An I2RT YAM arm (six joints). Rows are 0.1 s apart.
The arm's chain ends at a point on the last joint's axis. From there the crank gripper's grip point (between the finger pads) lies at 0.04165 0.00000 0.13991 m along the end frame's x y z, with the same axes.
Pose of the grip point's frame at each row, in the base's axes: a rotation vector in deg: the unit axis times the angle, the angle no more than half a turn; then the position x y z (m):
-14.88, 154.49, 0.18, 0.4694, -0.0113, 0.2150
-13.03, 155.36, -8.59, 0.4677, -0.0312, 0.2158
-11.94, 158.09, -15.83, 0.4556, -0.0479, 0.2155
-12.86, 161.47, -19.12, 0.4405, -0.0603, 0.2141
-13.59, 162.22, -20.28, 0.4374, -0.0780, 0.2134
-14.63, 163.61, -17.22, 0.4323, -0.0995, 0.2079
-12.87, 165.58, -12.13, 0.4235, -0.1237, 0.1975
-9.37, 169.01, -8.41, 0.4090, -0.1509, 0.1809
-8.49, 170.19, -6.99, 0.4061, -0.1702, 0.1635
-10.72, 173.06, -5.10, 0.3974, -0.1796, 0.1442
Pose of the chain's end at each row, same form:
-14.88, 154.49, 0.18, 0.4481, -0.0097, 0.3594
-13.03, 155.36, -8.59, 0.4477, -0.0137, 0.3593
-11.94, 158.09, -15.83, 0.4431, -0.0174, 0.3577
-12.86, 161.47, -19.12, 0.4371, -0.0240, 0.3554
-13.59, 162.22, -20.28, 0.4360, -0.0395, 0.3542
-14.63, 163.61, -17.22, 0.4339, -0.0660, 0.3500
-12.87, 165.58, -12.13, 0.4295, -0.0992, 0.3413
-9.37, 169.01, -8.41, 0.4235, -0.1337, 0.3251
-8.49, 170.19, -6.99, 0.4235, -0.1556, 0.3077
-10.72, 173.06, -5.10, 0.4221, -0.1671, 0.2875

